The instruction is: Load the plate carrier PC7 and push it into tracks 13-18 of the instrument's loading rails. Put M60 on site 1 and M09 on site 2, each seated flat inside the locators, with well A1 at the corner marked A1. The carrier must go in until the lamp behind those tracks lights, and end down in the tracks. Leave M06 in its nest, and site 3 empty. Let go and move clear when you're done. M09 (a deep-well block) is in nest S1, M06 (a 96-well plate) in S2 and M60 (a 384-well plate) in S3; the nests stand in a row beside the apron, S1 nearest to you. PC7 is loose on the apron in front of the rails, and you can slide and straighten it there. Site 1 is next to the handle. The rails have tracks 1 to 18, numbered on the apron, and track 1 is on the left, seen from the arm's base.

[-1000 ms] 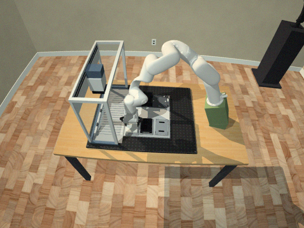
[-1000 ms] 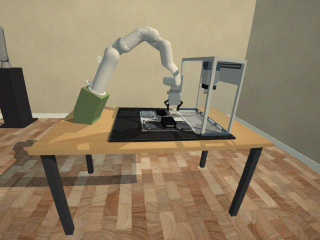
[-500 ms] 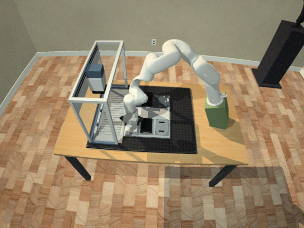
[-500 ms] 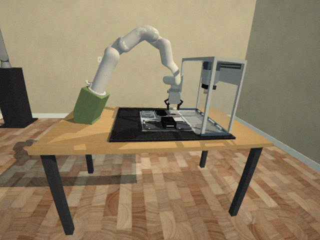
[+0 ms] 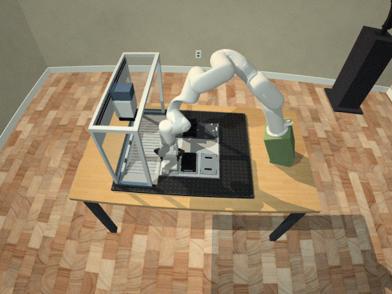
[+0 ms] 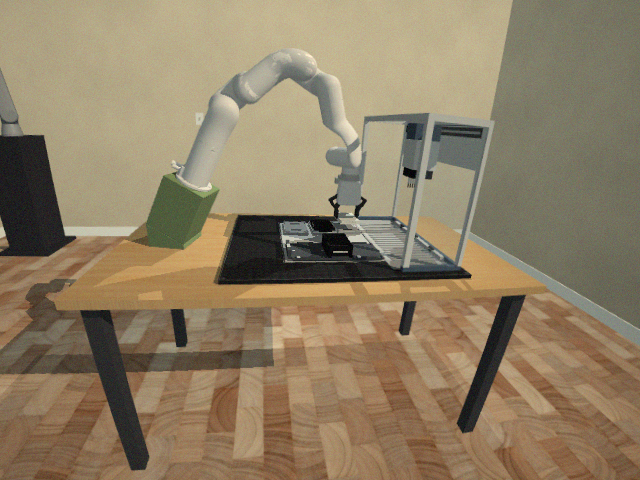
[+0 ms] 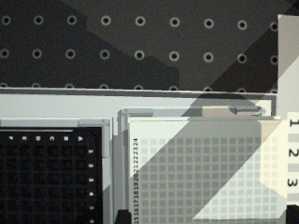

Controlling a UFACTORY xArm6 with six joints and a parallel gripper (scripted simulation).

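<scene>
Right now my hand is 6 cm above the plate nest. Also, from my hand: apron: 11 cm behind, 13 cm to the right, 6 cm below; then black 96-well plate: 11 cm behind, 1 cm to the right, 4 cm below; then nest S1: 22 cm behind, 1 cm to the right, 6 cm below.
</scene>
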